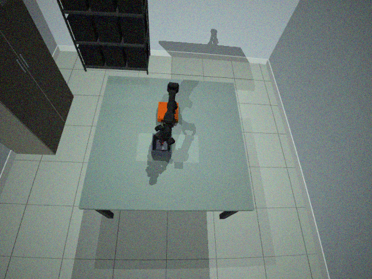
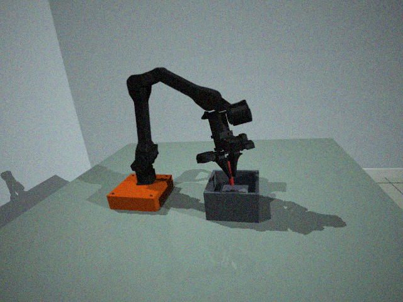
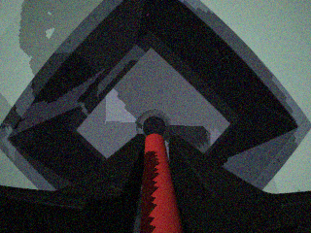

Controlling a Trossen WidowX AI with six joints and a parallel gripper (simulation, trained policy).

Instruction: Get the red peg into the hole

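My gripper tip is 10 mm to the right of the red peg, 10 mm below it and 10 mm past it. Round my gripper tip: dark grey box 80 mm below; then grey plate 60 mm below.
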